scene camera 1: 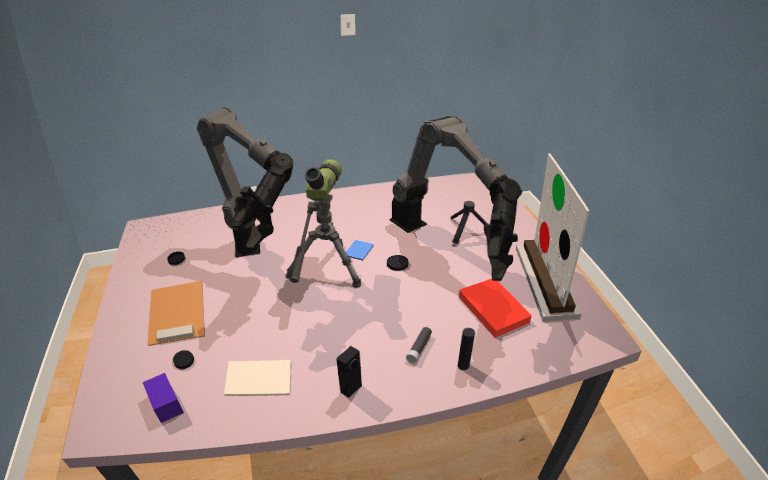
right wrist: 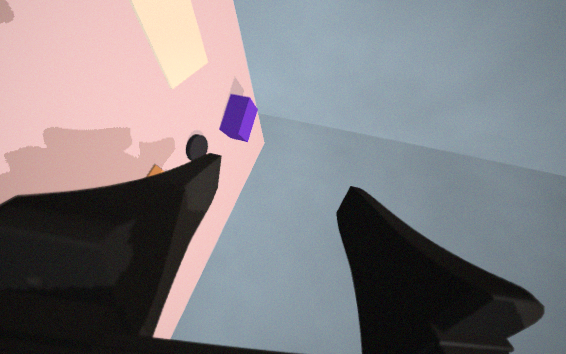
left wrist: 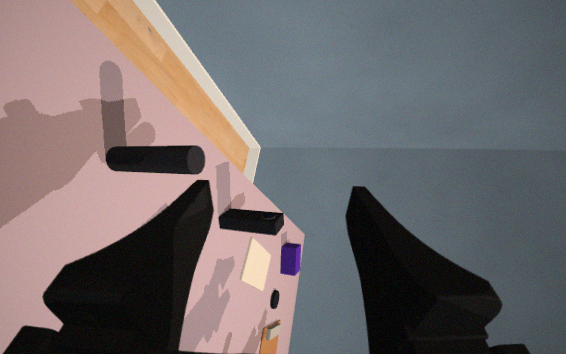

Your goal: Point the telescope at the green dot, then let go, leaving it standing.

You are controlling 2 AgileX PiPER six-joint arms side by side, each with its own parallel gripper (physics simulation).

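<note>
The green telescope [scene camera 1: 322, 182] stands upright on its dark tripod [scene camera 1: 323, 226] near the table's middle. Its black round end faces the camera and slightly left; its other end faces back and right. The green dot [scene camera 1: 559, 191] is at the top of the white board [scene camera 1: 576, 220] at the right. My left gripper [scene camera 1: 498, 276] [left wrist: 280, 198] is open and empty, above the red block's back edge, well right of the telescope. My right gripper [scene camera 1: 242, 229] [right wrist: 284, 186] is open and empty, left of the telescope and apart from it.
A red block [scene camera 1: 494, 305] lies before the board. A small black tripod [scene camera 1: 467, 208] stands behind my left gripper. A black cylinder [scene camera 1: 466, 349] [left wrist: 155, 160], a flashlight [scene camera 1: 419, 344] and a black box [scene camera 1: 349, 371] [left wrist: 250, 222] are near the front. A purple block [scene camera 1: 162, 397] [left wrist: 290, 259] [right wrist: 238, 118] is front left.
</note>
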